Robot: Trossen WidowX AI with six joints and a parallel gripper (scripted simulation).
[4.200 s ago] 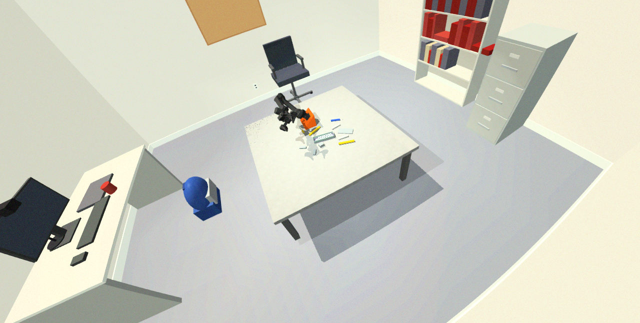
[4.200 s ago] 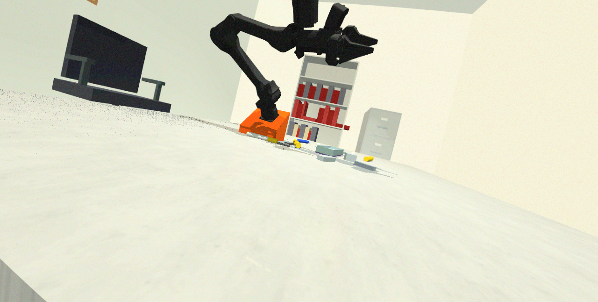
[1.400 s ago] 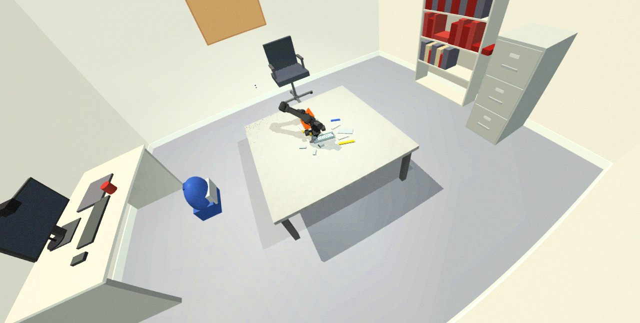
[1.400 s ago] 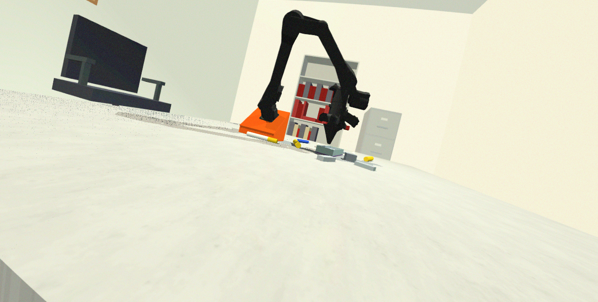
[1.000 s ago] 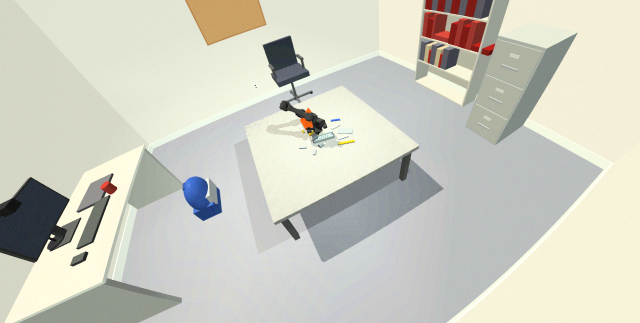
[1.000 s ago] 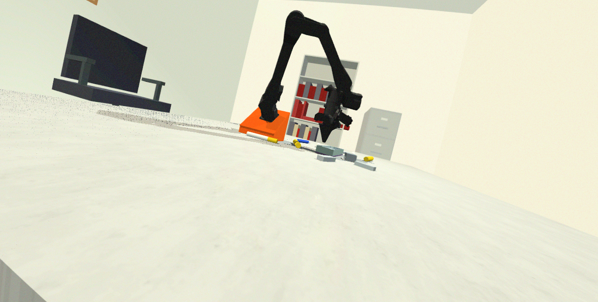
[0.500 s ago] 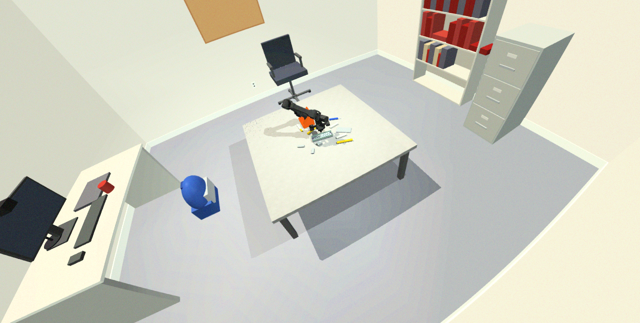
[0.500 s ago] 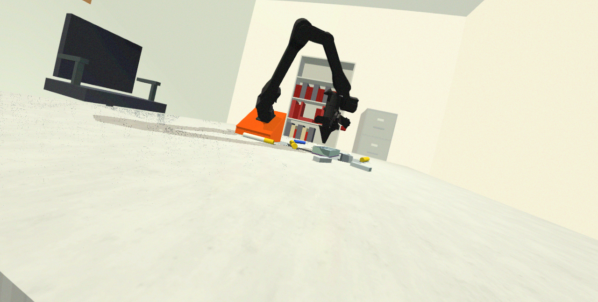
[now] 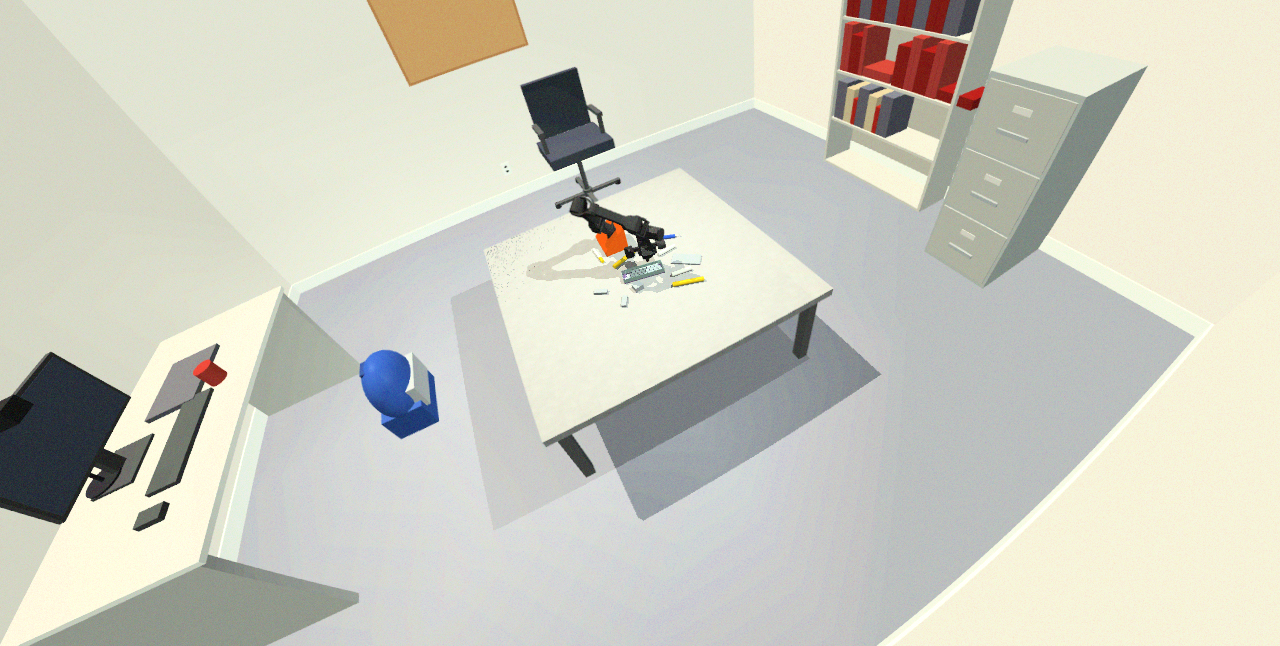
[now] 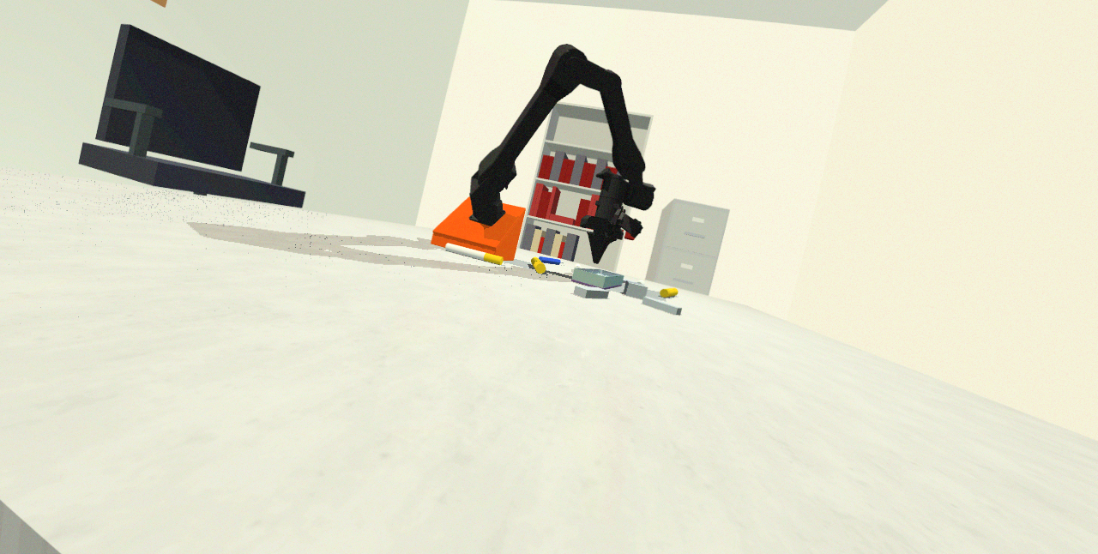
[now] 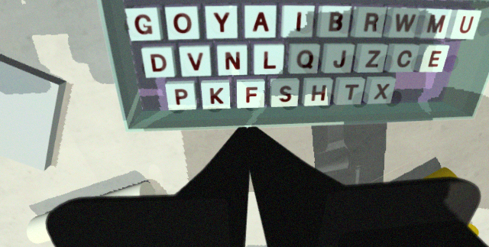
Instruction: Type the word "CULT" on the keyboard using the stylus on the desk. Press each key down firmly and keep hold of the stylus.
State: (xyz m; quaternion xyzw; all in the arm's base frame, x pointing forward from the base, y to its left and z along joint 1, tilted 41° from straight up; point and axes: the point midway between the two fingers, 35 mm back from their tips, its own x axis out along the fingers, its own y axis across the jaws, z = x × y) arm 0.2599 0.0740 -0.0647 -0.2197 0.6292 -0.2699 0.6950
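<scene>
Right now my gripper tip is 150 mm past the blue stylus, 180 mm to the right of it and 30 mm above it.
</scene>
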